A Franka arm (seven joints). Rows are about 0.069 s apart.
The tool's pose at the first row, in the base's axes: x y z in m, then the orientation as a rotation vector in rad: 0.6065 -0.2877 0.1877 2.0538 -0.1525 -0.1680
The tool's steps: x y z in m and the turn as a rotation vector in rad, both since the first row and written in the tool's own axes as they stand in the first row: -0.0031 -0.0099 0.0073 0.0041 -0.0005 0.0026; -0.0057 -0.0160 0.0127 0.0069 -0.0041 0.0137; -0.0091 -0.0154 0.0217 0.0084 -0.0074 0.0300; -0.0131 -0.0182 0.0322 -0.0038 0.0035 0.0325; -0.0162 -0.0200 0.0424 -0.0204 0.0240 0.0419; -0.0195 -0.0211 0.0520 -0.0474 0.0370 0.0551
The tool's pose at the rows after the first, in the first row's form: 0.6025 -0.2888 0.1757 2.0576 -0.1559 -0.1667; 0.5991 -0.2902 0.1680 2.0589 -0.1699 -0.1634; 0.5941 -0.2976 0.1645 2.0583 -0.1888 -0.1566; 0.5884 -0.3047 0.1573 2.0465 -0.1832 -0.1445; 0.5835 -0.3121 0.1512 2.0299 -0.1781 -0.1185; 0.5785 -0.3193 0.1459 2.0020 -0.1804 -0.0986
